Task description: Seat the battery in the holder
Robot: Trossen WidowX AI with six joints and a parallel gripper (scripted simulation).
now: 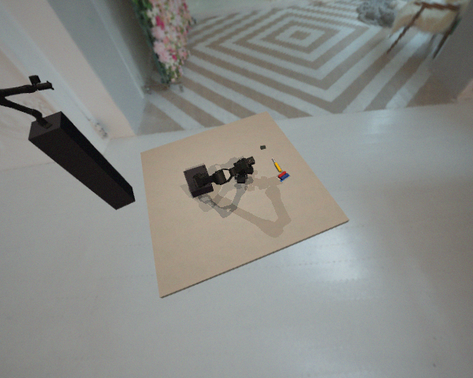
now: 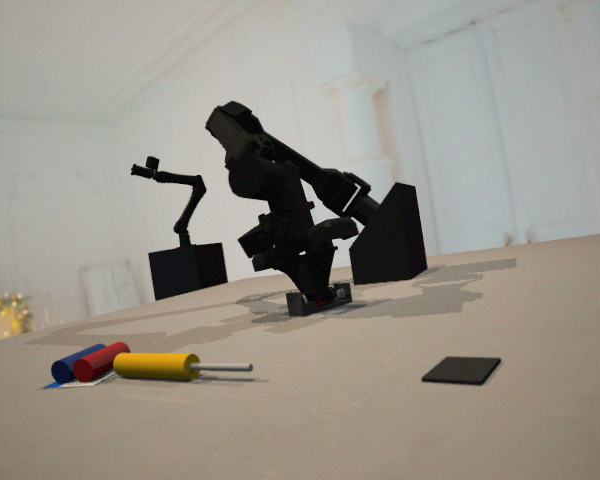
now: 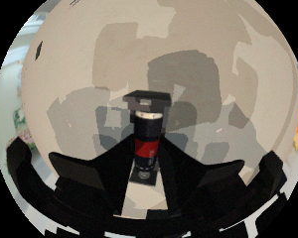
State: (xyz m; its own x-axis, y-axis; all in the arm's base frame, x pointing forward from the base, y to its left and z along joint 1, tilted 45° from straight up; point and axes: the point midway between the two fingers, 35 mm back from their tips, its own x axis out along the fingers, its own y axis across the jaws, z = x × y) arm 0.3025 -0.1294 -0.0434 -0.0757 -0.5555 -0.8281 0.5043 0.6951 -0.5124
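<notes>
Now: the battery 1 cm above my gripper tip. The rest, counted from my gripper tip: flat black square: 31 cm ahead, 20 cm to the left, 1 cm below; then yellow-handled screwdriver: 30 cm ahead, 3 cm to the right.
</notes>
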